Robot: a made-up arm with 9 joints. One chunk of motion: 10 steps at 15 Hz.
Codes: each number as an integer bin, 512 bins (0 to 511) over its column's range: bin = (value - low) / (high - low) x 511, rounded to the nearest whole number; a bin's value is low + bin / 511 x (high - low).
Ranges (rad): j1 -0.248..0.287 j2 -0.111..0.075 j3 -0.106..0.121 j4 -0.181..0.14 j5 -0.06..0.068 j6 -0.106..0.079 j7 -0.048..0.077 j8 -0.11..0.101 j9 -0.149..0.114
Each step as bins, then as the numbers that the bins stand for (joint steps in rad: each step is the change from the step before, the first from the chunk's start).
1 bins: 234 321 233 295 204 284 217 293 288
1 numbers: -0.00301 0.00584 -0.00250 0.00431 -0.00890 -0.00318 0.00508 0.01098 -0.00077
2 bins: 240 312 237 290 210 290 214 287 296
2 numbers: 0.00327 0.00257 -0.00072 0.00117 -0.00740 -0.00101 0.00435 0.00851 0.00334
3 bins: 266 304 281 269 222 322 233 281 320
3 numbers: 0.03049 -0.00035 0.01883 -0.01202 -0.00439 0.01058 0.00900 0.00603 0.01570
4 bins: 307 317 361 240 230 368 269 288 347
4 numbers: 0.07342 0.00439 0.05437 -0.03024 -0.00239 0.02723 0.01780 0.00892 0.02959
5 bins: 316 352 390 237 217 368 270 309 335
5 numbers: 0.08284 0.01713 0.06725 -0.03212 -0.00564 0.02723 0.01805 0.01759 0.02342
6 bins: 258 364 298 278 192 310 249 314 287
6 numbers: 0.02212 0.02149 0.02638 -0.00637 -0.01191 0.00623 0.01291 0.01966 -0.00129
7 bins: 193 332 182 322 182 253 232 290 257
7 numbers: -0.04594 0.00985 -0.02515 0.02127 -0.01441 -0.01441 0.00875 0.00975 -0.01673
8 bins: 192 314 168 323 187 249 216 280 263
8 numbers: -0.04698 0.00329 -0.03137 0.02190 -0.01316 -0.01585 0.00484 0.00562 -0.01364
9 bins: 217 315 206 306 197 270 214 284 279
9 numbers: -0.02081 0.00366 -0.01449 0.01122 -0.01065 -0.00825 0.00435 0.00727 -0.00541
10 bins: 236 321 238 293 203 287 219 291 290
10 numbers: -0.00092 0.00584 -0.00027 0.00306 -0.00915 -0.00210 0.00557 0.01016 0.00026
